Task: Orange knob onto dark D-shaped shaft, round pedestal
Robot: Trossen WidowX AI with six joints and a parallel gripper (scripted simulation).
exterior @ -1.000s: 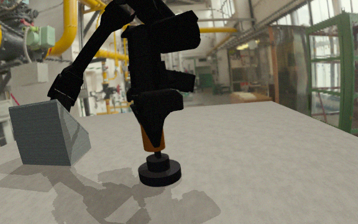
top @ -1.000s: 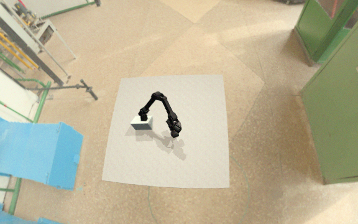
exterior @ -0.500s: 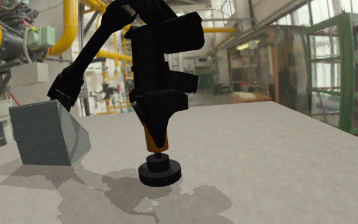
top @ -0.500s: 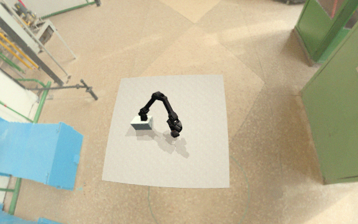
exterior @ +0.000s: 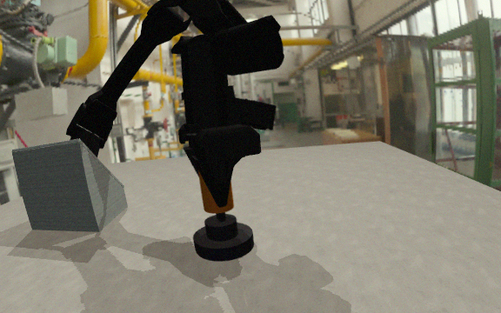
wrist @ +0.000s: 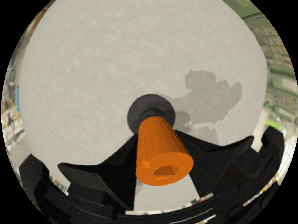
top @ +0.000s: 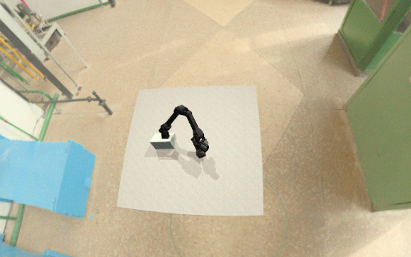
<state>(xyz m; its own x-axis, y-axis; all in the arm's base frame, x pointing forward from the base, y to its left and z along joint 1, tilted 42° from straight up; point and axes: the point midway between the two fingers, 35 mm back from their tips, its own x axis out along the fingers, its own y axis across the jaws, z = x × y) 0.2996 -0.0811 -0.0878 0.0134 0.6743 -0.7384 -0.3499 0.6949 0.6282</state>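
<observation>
My gripper tip is 2 cm below the orange knob. From my gripper tip the other things lie so: dark round pedestal (4 cm below).
</observation>
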